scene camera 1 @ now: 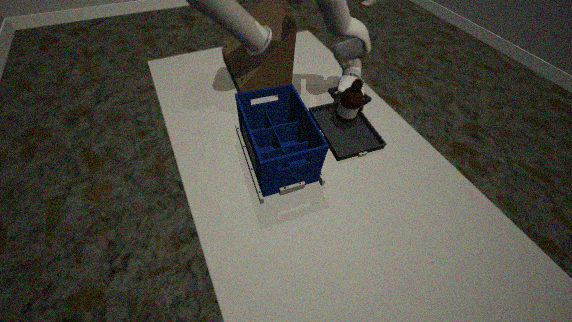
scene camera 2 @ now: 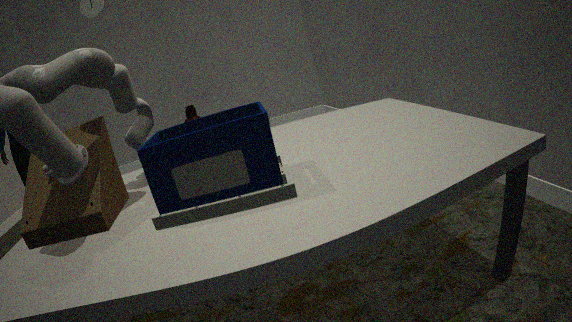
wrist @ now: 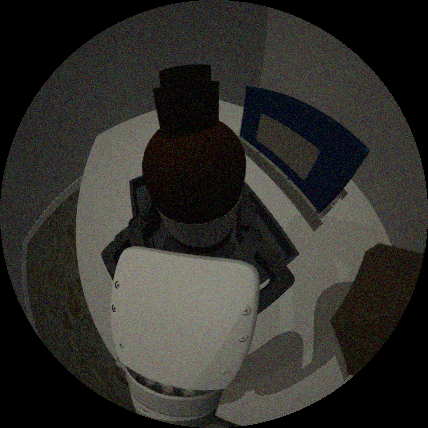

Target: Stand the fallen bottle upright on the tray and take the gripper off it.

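Pixels of known places: gripper, fingertip midpoint: (scene camera 1: 348,108); arm's base at its link origin: (scene camera 1: 259,42) (scene camera 2: 72,165).
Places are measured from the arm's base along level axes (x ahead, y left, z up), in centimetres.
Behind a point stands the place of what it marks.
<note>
A brown bottle with a pale label and dark neck (scene camera 1: 353,98) @(x 40.7, y 15.4, z -2.0 cm) (scene camera 2: 191,114) @(x 38.6, y 15.7, z 0.1 cm) (wrist: 194,170) @(x 35.6, y 18.6, z -2.1 cm) stands upright over the far part of the dark tray (scene camera 1: 350,140) @(x 46.7, y 14.5, z -16.3 cm). Its base looks at or very near the tray floor; contact cannot be told. My gripper (scene camera 1: 349,101) @(x 39.0, y 16.6, z -8.1 cm) (wrist: 199,192) @(x 39.0, y 16.6, z -8.1 cm) is shut on the bottle around its label, with a finger on each side. In the scene camera 2 view the blue crate hides the tray, the fingers and the lower bottle.
A blue divided crate (scene camera 1: 292,172) @(x 54.6, y -14.7, z -7.5 cm) (scene camera 2: 265,150) @(x 51.5, y -23.3, z -6.4 cm) (wrist: 332,170) @(x 31.6, y -1.9, z -6.0 cm) stands close beside the tray, in a low pale frame (scene camera 2: 225,207) @(x 41.0, y -23.0, z -15.1 cm). A brown wooden block (scene camera 1: 270,60) @(x 10.6, y -0.4, z -1.7 cm) (scene camera 2: 112,185) @(x 10.6, y 0.0, z -9.4 cm) (wrist: 385,305) stands behind the crate, with another arm part (scene camera 1: 235,25) @(x 3.7, y -10.2, z 9.4 cm) (scene camera 2: 40,135) @(x 1.8, y -15.6, z 11.3 cm) above it.
</note>
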